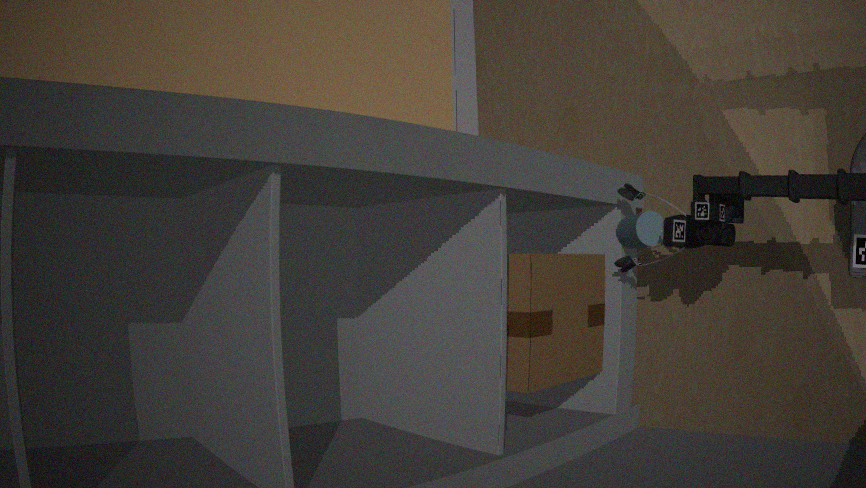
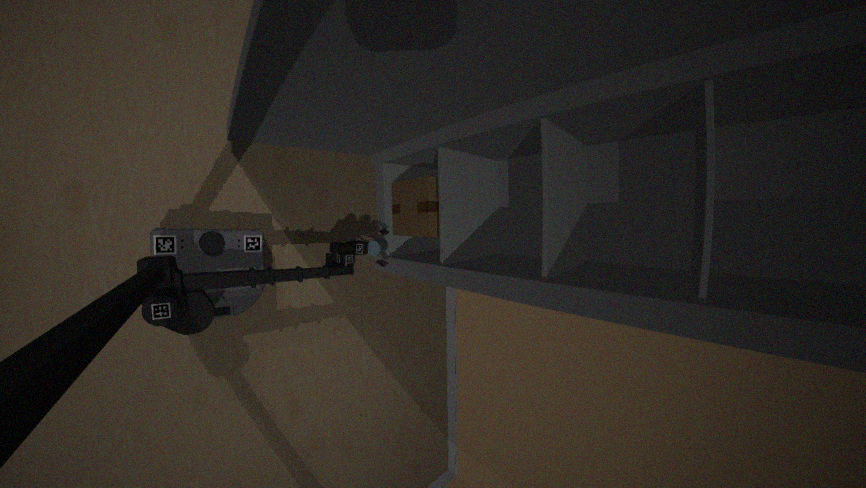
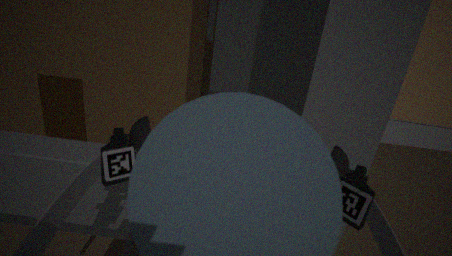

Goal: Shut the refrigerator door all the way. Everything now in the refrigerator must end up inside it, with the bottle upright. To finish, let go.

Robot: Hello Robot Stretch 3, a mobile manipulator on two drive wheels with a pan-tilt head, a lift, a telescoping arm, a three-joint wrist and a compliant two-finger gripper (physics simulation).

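Frame: origin at the robot's base, x right, y ahead, z up, level; metres.
Where they show: gripper, fingertip midpoint: [image 1: 618, 227] [image 2: 387, 247]; robot's base, link origin: [image 2: 211, 241].
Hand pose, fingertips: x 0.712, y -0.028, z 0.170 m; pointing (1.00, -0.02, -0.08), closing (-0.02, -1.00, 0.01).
Observation:
Things, the pixels of their centre, and the offset from my fingertips. Level surfaces: height alone.
- brown taped box, body centre: [image 1: 500, 316] [image 2: 438, 208] dy +0.204, dx +0.244, dz +0.092 m
- light blue cylinder, body centre: [image 1: 640, 230] [image 2: 377, 246] dy +0.005, dx -0.051, dz -0.013 m
- brown floor, surface height: dz -0.169 m
The refrigerator [image 1: 242, 118] [image 2: 707, 181] [image 3: 367, 60] is open. Its door [image 1: 739, 457] [image 2: 315, 103] stands swung wide. A brown taped box [image 1: 566, 345] [image 2: 415, 221] [image 3: 115, 45] stands in the bottom compartment. A light blue cylinder [image 1: 650, 228] [image 2: 374, 246] [image 3: 235, 175], possibly the bottle, is at the bottom front edge. It appears to lie on its side and jut out, its round end facing my gripper. My gripper [image 1: 627, 227] [image 2: 383, 246] [image 3: 236, 149] is open, its fingers on either side of the cylinder. The cylinder's far end is partly hidden.
Shelves [image 1: 275, 303] [image 2: 543, 200] divide the refrigerator above the box. An orange wall [image 1: 242, 54] [image 2: 606, 412] with a pale base strip [image 1: 466, 66] [image 2: 451, 375] is beside it. My base [image 2: 209, 248] stands on the brown floor [image 1: 575, 90] [image 2: 78, 121], with my arm [image 2: 236, 278] reaching to the refrigerator.

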